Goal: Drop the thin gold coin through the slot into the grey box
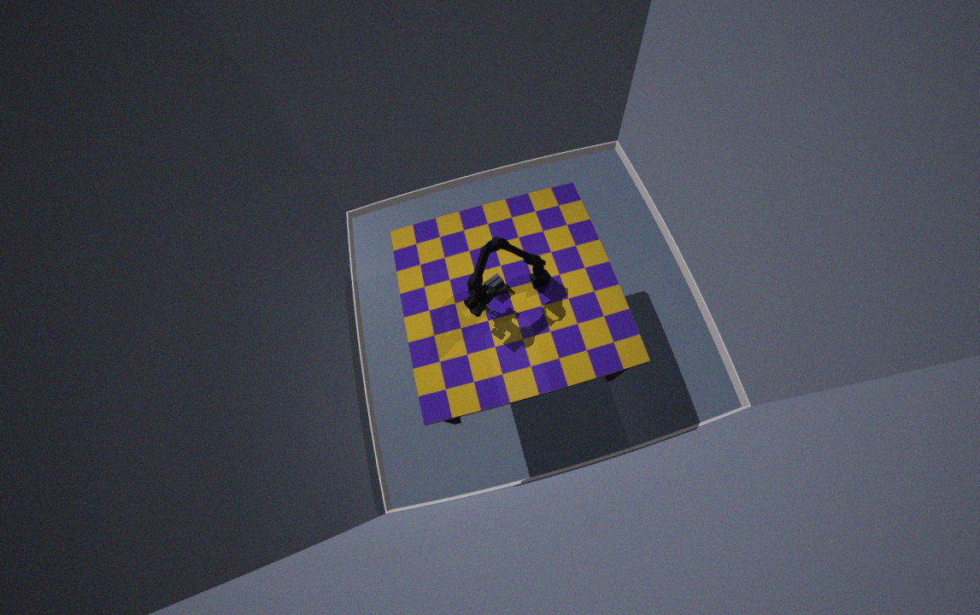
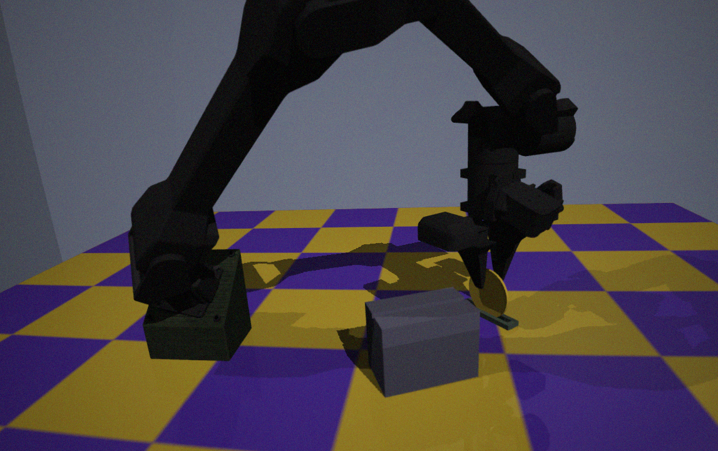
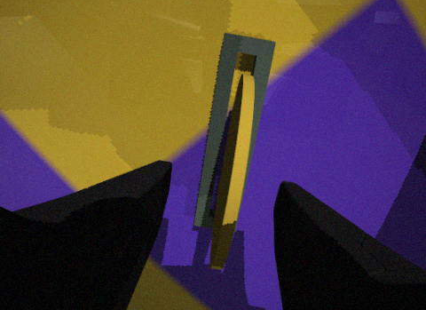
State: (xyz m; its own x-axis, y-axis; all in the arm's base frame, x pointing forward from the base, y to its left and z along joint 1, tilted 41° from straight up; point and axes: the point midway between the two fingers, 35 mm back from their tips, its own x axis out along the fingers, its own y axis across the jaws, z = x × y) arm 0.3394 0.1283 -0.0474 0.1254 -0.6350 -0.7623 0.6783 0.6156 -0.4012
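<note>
Now: the gold coin 1 cm below my gripper tip.
</note>
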